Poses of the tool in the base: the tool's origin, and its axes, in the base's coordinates. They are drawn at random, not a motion.
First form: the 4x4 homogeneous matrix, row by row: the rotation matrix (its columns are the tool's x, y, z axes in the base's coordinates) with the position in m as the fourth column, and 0 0 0 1 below. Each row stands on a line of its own.
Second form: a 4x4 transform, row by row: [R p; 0 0 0 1], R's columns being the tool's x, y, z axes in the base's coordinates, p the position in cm. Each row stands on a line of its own. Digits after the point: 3 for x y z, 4 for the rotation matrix.
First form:
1:
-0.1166 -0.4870 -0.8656 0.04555
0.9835 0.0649 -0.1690 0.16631
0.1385 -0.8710 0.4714 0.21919
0 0 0 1
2:
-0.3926 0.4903 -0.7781 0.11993
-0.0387 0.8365 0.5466 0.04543
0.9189 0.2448 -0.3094 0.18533
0 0 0 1
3:
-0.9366 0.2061 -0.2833 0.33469
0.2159 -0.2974 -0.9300 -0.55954
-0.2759 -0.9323 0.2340 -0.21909
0 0 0 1
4:
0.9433 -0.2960 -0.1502 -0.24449
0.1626 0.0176 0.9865 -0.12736
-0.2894 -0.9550 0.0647 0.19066
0 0 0 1
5:
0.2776 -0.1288 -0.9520 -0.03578
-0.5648 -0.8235 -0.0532 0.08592
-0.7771 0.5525 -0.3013 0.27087
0 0 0 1
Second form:
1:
-0.1166 -0.4870 -0.8656 4.555
0.9835 0.0649 -0.1690 16.631
0.1385 -0.8710 0.4714 21.919
0 0 0 1

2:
-0.3926 0.4903 -0.7781 11.993
-0.0387 0.8365 0.5466 4.543
0.9189 0.2448 -0.3094 18.533
0 0 0 1

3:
-0.9366 0.2061 -0.2833 33.469
0.2159 -0.2974 -0.9300 -55.954
-0.2759 -0.9323 0.2340 -21.909
0 0 0 1

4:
0.9433 -0.2960 -0.1502 -24.449
0.1626 0.0176 0.9865 -12.736
-0.2894 -0.9550 0.0647 19.066
0 0 0 1

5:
0.2776 -0.1288 -0.9520 -3.578
-0.5648 -0.8235 -0.0532 8.592
-0.7771 0.5525 -0.3013 27.087
0 0 0 1

